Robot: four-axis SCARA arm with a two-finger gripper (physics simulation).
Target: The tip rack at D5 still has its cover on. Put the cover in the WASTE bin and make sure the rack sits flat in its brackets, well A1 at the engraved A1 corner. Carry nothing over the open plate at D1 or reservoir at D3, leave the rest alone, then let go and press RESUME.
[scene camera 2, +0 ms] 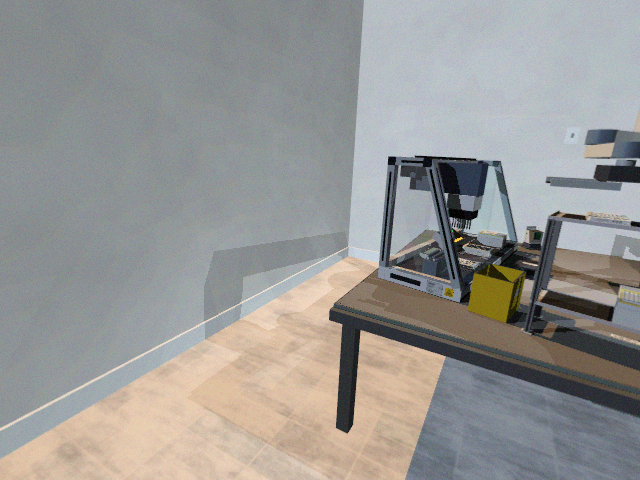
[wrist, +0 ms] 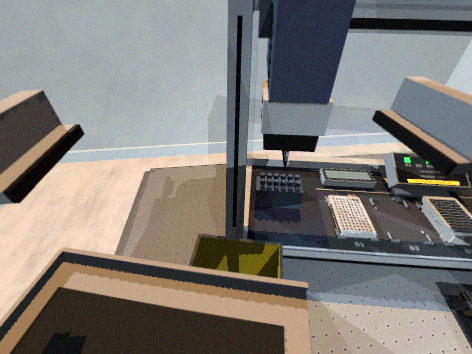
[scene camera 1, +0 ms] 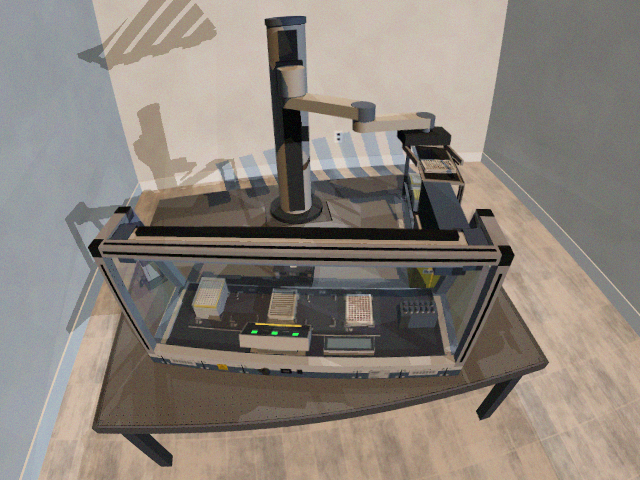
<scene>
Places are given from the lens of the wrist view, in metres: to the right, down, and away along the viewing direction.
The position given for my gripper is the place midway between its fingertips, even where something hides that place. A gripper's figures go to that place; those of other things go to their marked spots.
my gripper (wrist: 233, 104): 0.00, -0.03, 0.10
yellow waste bin (wrist: 254, 257): 0.04, 0.16, 0.42
dark tube block (wrist: 267, 197): 0.08, 0.05, 0.56
The marked spots on the yellow waste bin and the dark tube block are 0.18 m apart.
</scene>
